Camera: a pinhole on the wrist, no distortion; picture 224 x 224 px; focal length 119.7 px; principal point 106.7 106.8 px. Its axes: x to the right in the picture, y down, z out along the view. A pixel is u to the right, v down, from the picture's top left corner.
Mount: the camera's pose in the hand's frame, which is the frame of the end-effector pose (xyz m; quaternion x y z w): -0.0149 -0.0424 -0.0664 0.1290 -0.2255 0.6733 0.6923
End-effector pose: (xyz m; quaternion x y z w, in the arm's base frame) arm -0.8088 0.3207 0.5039 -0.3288 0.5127 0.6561 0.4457
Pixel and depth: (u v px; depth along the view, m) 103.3 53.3 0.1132
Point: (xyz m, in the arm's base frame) -0.7206 0.3685 0.4569
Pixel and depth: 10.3 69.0 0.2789
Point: -0.4716 0.4328 0.3484
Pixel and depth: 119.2 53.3 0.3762
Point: -0.6555 0.6495 0.4172
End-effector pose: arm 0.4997 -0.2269 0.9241 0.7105 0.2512 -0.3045 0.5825
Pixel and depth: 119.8 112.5 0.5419
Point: 0.1817 -0.5980 0.7812
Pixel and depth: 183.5 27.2 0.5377
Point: 0.5790 -0.8214 0.6365
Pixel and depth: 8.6 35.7 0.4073
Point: 0.2079 -0.2712 0.4113
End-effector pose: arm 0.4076 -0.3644 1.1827 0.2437 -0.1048 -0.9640 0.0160
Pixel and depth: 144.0 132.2 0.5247
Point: 0.3716 -0.1175 1.6343
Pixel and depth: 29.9 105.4 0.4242
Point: 0.3960 0.1481 1.2571
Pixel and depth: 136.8 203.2 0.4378
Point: 0.6329 -0.1340 1.6291
